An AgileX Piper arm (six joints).
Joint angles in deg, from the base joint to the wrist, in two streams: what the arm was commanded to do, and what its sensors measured. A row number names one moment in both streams.
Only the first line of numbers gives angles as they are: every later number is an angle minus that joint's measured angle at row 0.
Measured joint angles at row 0:
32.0 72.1 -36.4 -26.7 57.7 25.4
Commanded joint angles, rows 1 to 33:
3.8 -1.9 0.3 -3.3 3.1 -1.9
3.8 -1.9 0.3 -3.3 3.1 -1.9
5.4 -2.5 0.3 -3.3 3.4 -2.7
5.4 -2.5 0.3 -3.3 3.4 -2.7
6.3 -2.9 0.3 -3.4 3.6 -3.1
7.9 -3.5 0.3 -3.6 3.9 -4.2
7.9 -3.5 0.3 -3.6 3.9 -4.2
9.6 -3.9 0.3 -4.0 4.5 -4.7
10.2 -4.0 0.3 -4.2 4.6 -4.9
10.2 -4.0 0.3 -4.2 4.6 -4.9
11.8 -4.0 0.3 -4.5 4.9 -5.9
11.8 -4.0 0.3 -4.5 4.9 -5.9
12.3 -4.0 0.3 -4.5 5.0 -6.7
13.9 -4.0 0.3 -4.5 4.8 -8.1
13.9 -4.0 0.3 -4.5 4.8 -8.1
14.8 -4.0 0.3 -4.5 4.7 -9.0
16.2 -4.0 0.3 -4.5 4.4 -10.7
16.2 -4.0 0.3 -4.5 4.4 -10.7
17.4 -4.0 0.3 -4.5 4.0 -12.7
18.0 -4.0 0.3 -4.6 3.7 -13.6
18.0 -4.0 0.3 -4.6 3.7 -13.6
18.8 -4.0 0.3 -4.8 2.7 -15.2
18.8 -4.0 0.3 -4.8 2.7 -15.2
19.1 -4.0 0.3 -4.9 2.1 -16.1
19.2 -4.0 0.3 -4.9 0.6 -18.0
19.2 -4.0 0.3 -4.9 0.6 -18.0
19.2 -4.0 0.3 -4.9 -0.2 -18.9
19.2 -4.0 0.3 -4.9 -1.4 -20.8
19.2 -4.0 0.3 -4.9 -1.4 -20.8
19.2 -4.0 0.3 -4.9 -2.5 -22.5
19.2 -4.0 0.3 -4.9 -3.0 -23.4
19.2 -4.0 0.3 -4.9 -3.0 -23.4
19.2 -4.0 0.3 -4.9 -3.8 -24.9
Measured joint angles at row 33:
18.9 -3.6 0.0 -1.4 -2.8 -22.2
